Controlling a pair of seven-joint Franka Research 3 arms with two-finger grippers.
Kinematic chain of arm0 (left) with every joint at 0, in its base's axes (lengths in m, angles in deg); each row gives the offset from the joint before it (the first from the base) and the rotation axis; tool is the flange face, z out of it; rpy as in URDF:
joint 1: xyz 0 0 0.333 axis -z
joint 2: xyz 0 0 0 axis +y
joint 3: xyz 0 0 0.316 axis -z
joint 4: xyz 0.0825 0 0 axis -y
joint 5: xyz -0.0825 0 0.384 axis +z
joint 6: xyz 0 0 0 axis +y
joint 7: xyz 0.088 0 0 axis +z
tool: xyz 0 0 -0.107 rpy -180 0 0
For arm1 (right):
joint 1: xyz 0 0 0.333 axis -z
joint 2: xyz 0 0 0 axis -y
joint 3: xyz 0 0 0.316 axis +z
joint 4: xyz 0.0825 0 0 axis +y
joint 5: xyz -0.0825 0 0.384 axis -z
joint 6: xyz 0 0 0 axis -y
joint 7: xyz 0.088 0 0 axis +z
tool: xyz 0 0 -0.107 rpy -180 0 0
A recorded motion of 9 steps. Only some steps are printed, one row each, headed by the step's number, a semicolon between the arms.
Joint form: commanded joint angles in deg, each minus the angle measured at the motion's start. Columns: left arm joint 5, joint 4, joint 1, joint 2, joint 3, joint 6, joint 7; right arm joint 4, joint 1, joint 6, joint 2, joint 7, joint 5, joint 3.
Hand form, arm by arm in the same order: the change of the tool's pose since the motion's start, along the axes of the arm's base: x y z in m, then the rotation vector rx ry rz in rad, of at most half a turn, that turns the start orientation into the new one. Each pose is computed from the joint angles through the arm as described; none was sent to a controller.
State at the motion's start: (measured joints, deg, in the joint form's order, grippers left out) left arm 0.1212 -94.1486 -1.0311 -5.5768 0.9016 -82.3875 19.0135; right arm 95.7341 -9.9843 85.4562 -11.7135 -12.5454 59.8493 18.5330
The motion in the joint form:
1: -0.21 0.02 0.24 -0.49 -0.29 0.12 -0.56; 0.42 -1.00 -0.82 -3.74 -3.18 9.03 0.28
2: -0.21 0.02 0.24 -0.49 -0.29 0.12 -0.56; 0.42 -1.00 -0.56 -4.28 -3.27 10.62 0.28
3: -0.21 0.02 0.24 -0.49 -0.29 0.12 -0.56; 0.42 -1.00 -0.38 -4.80 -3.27 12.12 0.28
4: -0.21 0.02 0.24 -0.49 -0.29 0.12 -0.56; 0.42 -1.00 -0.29 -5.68 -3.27 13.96 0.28
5: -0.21 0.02 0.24 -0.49 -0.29 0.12 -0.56; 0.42 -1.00 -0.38 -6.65 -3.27 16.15 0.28
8: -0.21 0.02 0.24 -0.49 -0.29 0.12 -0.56; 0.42 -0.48 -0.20 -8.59 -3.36 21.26 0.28
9: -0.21 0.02 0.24 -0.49 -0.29 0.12 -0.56; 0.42 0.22 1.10 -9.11 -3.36 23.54 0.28
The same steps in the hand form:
1: -0.0028 0.0001 0.0043 -0.0051 -0.0068 -0.0090; 0.0134 0.0075 -0.0280 -0.1379 -0.0481 0.0369
2: -0.0028 0.0001 0.0043 -0.0051 -0.0068 -0.0090; 0.0166 0.0076 -0.0312 -0.1590 -0.0551 0.0501
3: -0.0028 0.0001 0.0043 -0.0051 -0.0068 -0.0090; 0.0196 0.0077 -0.0343 -0.1798 -0.0598 0.0626
4: -0.0028 0.0001 0.0043 -0.0051 -0.0068 -0.0090; 0.0237 0.0078 -0.0407 -0.2070 -0.0608 0.0768
5: -0.0028 0.0001 0.0043 -0.0051 -0.0068 -0.0090; 0.0280 0.0075 -0.0475 -0.2407 -0.0624 0.0913
8: -0.0028 0.0001 0.0043 -0.0051 -0.0068 -0.0090; 0.0390 0.0025 -0.0602 -0.3138 -0.0733 0.1224
9: -0.0028 0.0001 0.0043 -0.0051 -0.0068 -0.0090; 0.0457 -0.0021 -0.0628 -0.3349 -0.0856 0.1462

